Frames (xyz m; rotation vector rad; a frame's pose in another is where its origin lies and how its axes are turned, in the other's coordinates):
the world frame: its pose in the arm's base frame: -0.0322 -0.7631 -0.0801 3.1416 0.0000 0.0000
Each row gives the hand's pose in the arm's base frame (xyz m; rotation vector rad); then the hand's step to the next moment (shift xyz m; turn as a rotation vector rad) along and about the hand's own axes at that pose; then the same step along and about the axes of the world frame.
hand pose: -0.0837 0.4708 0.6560 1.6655 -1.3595 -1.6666
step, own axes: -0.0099 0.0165 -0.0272 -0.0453 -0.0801 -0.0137
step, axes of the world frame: 0.0215 0.0080 -0.0242 0.0483 -0.0681 0.0411
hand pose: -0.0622 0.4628 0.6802 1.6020 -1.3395 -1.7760
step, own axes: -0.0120 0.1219 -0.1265 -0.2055 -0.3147 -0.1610
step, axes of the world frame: 0.0832 0.0949 -0.1228 0.2954 -0.2488 0.1342
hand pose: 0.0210 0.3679 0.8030 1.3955 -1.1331 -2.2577
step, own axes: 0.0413 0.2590 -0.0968 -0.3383 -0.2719 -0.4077
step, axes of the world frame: 0.0152 0.2423 -0.1387 0.5634 -0.1774 0.0758
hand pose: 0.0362 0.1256 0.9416 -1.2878 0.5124 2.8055
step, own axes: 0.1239 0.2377 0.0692 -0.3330 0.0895 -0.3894
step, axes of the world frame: -0.1675 0.2196 -0.0189 0.4937 0.1598 -0.0356
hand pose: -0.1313 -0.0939 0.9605 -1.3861 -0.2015 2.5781
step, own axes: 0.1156 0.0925 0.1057 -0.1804 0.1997 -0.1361
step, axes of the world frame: -0.1612 0.0636 0.0553 0.1872 0.2348 -0.0276
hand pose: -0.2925 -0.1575 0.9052 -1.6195 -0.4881 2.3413
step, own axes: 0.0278 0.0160 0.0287 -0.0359 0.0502 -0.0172
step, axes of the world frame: -0.0369 0.0075 0.0209 0.0278 0.0575 -0.0044
